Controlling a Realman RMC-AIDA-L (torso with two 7-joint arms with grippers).
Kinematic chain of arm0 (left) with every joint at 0, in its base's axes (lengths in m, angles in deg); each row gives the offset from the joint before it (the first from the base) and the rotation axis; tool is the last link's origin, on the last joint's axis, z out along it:
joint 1: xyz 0 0 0.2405 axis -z
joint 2: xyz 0 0 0 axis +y
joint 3: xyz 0 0 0.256 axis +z
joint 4: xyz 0 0 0 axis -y
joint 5: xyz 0 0 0.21 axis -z
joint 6: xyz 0 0 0 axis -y
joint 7: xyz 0 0 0.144 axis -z
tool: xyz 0 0 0
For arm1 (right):
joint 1: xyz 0 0 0.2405 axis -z
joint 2: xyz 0 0 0 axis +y
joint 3: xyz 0 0 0.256 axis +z
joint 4: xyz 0 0 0 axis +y
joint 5: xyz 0 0 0.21 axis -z
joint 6: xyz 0 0 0 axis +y
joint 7: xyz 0 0 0.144 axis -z
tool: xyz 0 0 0
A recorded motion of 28 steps. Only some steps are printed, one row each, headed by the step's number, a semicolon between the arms.
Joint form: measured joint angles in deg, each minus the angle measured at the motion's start. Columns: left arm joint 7, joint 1, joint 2, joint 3, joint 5, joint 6, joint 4; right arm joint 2, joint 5, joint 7, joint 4, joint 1, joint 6, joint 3.
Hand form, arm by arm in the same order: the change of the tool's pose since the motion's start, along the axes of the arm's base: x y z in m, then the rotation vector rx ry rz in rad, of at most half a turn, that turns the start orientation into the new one. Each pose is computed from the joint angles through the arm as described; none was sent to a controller.
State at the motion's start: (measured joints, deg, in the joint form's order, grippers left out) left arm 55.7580 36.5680 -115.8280 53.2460 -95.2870 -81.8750 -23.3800; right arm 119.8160 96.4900 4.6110 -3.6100 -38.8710 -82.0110 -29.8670
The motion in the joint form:
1: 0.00 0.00 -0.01 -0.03 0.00 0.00 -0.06; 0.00 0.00 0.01 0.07 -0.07 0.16 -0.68
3: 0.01 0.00 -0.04 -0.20 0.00 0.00 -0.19; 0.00 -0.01 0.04 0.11 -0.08 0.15 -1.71
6: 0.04 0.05 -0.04 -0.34 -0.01 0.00 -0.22; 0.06 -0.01 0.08 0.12 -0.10 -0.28 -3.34
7: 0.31 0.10 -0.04 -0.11 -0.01 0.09 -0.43; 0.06 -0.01 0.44 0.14 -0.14 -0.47 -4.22
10: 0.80 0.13 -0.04 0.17 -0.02 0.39 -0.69; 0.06 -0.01 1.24 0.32 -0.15 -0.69 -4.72
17: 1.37 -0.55 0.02 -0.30 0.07 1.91 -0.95; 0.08 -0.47 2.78 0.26 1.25 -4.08 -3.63
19: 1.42 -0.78 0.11 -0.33 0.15 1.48 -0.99; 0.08 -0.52 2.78 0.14 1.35 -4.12 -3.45
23: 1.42 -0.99 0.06 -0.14 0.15 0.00 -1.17; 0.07 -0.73 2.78 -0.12 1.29 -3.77 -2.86
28: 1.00 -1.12 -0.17 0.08 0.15 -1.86 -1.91; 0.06 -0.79 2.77 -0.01 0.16 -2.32 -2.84
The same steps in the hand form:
1: 0.0002 0.0002 0.0002 0.0009 -0.0001 -0.0005; -0.0001 -0.0008 -0.0016 -0.0085 -0.0078 0.0047
3: 0.0005 0.0006 0.0007 0.0041 -0.0016 -0.0007; -0.0002 -0.0026 -0.0036 -0.0207 -0.0173 0.0138
6: 0.0008 0.0011 0.0011 0.0059 -0.0028 -0.0005; -0.0013 -0.0061 -0.0065 -0.0411 -0.0271 0.0340
7: 0.0015 0.0016 0.0011 0.0039 -0.0004 -0.0011; -0.0018 -0.0078 -0.0080 -0.0482 -0.0361 0.0483
10: 0.0018 0.0024 0.0011 0.0020 0.0035 0.0029; -0.0022 -0.0094 -0.0091 -0.0481 -0.0435 0.0625
17: -0.0046 0.0042 0.0032 0.0232 0.0106 0.0393; -0.0010 -0.0166 -0.0030 -0.0183 -0.0004 0.0828
19: -0.0055 0.0029 0.0042 0.0208 0.0064 0.0394; -0.0005 -0.0163 -0.0022 -0.0140 0.0010 0.0806
23: -0.0038 -0.0008 0.0041 0.0045 -0.0054 0.0238; -0.0002 -0.0135 -0.0004 -0.0003 0.0014 0.0728
28: 0.0007 -0.0043 0.0042 -0.0083 -0.0177 -0.0103; -0.0040 -0.0073 -0.0019 0.0018 -0.0146 0.0729

